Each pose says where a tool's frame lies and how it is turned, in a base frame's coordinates. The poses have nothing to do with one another.
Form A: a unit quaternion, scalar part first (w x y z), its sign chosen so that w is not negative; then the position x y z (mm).
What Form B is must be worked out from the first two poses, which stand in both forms.
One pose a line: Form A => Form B
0.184, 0.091, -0.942, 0.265, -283, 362, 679 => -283, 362, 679, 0.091, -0.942, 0.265, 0.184
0.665, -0.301, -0.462, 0.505, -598, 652, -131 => -598, 652, -131, -0.301, -0.462, 0.505, 0.665
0.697, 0.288, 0.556, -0.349, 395, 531, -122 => 395, 531, -122, 0.288, 0.556, -0.349, 0.697
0.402, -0.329, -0.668, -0.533, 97, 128, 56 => 97, 128, 56, -0.329, -0.668, -0.533, 0.402
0.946, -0.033, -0.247, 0.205, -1, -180, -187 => -1, -180, -187, -0.033, -0.247, 0.205, 0.946
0.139, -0.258, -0.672, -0.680, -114, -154, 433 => -114, -154, 433, -0.258, -0.672, -0.680, 0.139
